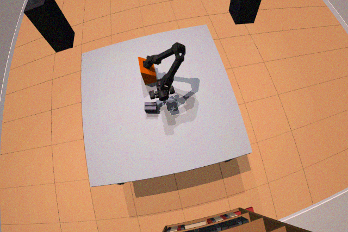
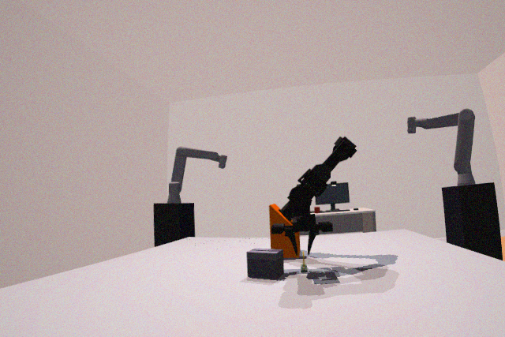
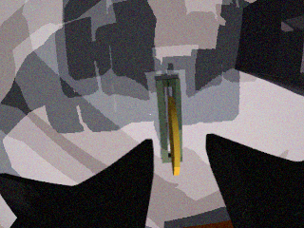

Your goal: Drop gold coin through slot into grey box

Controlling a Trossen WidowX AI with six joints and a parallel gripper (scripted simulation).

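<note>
The gold coin lies 2 cm below my gripper tip.
</note>
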